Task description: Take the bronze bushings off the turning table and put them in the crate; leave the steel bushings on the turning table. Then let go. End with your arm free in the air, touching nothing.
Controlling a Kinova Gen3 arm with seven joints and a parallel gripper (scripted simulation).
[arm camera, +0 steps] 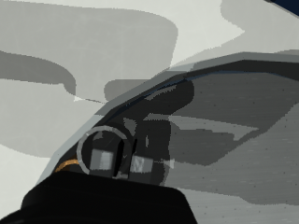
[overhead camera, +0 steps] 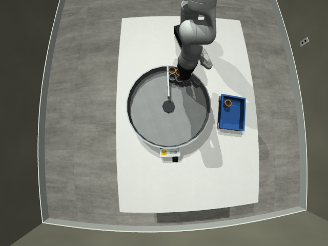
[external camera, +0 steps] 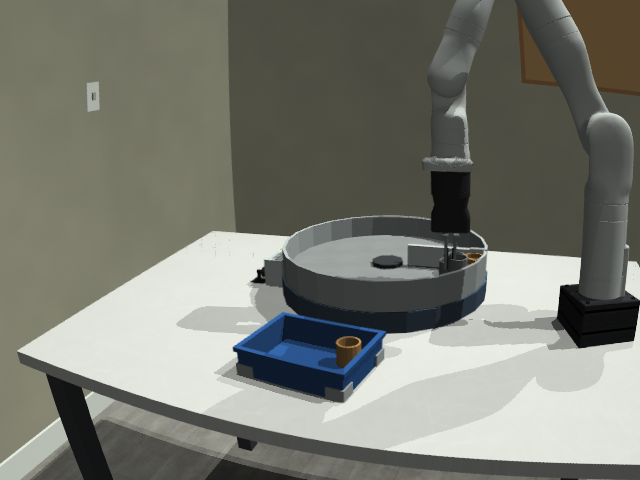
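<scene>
Now: the round turning table 12 cm ahead of my hand, 12 cm to the right of it and 6 cm below it. From my hand the other things lie so: blue crate: 22 cm ahead, 23 cm to the left, 8 cm below.
</scene>
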